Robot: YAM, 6 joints.
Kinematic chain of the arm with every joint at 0, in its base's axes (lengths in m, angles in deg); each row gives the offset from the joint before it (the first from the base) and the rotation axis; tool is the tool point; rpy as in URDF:
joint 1: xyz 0 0 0.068 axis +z
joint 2: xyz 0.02 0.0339 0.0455 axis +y
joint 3: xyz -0.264 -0.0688 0 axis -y
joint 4: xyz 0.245 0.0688 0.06 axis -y
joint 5: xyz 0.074 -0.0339 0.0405 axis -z
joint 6: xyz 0.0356 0 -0.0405 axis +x
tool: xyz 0 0 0 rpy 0 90 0
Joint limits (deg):
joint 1: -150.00..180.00
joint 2: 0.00..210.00
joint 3: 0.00..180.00
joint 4: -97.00..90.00
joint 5: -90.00..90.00
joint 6: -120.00..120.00
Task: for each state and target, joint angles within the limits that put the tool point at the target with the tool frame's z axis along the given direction. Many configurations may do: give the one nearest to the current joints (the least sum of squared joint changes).
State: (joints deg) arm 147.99 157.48 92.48 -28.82 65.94 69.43
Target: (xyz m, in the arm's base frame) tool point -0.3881 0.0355 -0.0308 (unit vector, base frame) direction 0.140 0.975 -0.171
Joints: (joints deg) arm 179.89 157.61 97.93 -69.24 77.30 69.43
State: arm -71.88 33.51 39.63 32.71 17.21 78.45
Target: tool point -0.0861 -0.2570 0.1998 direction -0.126 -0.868 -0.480
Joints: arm -109.85 74.97 33.96 11.82 -10.15 78.45
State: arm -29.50 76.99 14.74 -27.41 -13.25 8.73
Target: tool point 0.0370 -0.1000 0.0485 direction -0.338 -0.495 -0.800
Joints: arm -59.23 75.10 0.13 2.49 32.95 8.73
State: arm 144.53 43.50 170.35 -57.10 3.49 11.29
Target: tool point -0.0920 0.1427 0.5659 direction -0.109 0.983 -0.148
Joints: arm 129.29 72.55 118.95 -56.52 32.55 11.29
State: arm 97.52 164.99 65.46 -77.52 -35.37 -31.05
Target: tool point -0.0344 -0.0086 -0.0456 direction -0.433 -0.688 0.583
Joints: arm 140.09 207.51 44.94 -96.82 -53.63 -31.05
